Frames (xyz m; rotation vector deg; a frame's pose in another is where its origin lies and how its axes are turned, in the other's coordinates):
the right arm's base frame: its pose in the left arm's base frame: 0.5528 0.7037 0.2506 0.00 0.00 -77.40
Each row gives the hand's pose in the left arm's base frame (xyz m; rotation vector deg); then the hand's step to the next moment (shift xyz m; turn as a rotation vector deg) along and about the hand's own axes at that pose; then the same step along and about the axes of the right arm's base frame.
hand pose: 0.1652 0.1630 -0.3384 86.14 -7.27 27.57
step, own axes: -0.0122 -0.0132 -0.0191 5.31 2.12 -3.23
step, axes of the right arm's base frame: -0.0177 -0.0063 -0.0183 -3.52 4.15 3.68
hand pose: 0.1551 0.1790 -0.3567 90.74 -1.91 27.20
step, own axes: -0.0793 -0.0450 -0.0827 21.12 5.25 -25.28
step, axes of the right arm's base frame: -0.0784 -0.0658 -0.0684 -26.43 16.77 11.53
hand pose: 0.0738 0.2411 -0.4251 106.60 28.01 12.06
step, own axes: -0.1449 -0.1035 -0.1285 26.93 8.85 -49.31
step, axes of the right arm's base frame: -0.1184 -0.1807 -0.0395 -48.79 18.64 22.52
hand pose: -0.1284 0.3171 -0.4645 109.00 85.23 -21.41
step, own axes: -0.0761 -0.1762 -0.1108 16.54 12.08 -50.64
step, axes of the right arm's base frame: -0.0816 -0.1949 0.0669 -41.89 16.71 30.82
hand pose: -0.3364 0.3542 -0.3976 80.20 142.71 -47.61
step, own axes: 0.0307 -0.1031 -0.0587 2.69 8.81 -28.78
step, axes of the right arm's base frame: -0.0330 -0.0900 0.0764 -18.60 13.74 19.45
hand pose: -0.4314 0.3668 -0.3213 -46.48 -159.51 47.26
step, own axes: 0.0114 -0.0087 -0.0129 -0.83 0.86 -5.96
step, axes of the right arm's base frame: -0.0080 -0.0087 0.0152 -2.31 3.25 4.59
